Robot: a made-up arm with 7 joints.
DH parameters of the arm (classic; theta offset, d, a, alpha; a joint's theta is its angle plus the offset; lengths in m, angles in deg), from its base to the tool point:
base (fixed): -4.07 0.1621 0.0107 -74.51
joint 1: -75.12 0.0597 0.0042 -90
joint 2: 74 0.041 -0.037 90
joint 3: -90 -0.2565 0.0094 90
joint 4: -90 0.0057 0.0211 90
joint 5: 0 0.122 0.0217 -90
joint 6: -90 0.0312 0.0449 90
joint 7: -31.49 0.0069 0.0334 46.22
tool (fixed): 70.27 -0.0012 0 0
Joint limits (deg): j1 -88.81..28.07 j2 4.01..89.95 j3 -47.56..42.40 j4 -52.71..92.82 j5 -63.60..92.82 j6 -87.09..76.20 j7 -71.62..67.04
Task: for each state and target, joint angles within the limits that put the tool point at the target. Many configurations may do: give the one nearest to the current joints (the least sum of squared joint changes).
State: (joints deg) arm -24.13 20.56 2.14 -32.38 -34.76 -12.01 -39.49
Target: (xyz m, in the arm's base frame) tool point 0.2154 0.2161 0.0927
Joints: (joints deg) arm -17.79 35.33 18.11 -31.97 -34.75 -16.06 -39.04
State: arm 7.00 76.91 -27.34 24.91 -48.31 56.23 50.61
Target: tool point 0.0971 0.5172 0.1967
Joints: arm 0.10 89.95 -20.40 49.93 -31.30 39.44 53.53
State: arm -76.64 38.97 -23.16 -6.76 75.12 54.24 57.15
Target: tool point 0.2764 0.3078 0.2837
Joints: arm -60.56 53.06 -2.05 9.56 65.56 63.54 54.64
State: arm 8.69 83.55 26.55 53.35 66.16 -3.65 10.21
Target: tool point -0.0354 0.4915 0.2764
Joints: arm 28.07 89.69 34.06 92.82 48.54 32.10 9.75
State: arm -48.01 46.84 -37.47 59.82 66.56 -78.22 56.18
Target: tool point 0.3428 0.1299 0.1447
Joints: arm -72.77 38.96 -34.60 45.51 62.89 -80.99 58.63
